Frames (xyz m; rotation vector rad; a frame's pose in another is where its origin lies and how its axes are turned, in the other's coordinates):
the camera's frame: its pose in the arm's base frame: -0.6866 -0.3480 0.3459 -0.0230 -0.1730 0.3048
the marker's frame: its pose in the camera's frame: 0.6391 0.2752 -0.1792 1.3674 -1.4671 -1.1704
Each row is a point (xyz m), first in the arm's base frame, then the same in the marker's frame.
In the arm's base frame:
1: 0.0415 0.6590 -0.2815
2: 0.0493 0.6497 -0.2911
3: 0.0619 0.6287 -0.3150
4: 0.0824 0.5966 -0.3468
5: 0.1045 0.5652 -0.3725
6: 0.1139 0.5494 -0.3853
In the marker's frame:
1: -0.4997 -0.6172 -0.0361
2: -0.4889 -0.6282 -0.0373
3: -0.4656 -0.6531 -0.0347
4: -0.4298 -0.6874 -0.0337
5: -0.3943 -0.7169 -0.0368
6: -0.3769 -0.7309 -0.0368

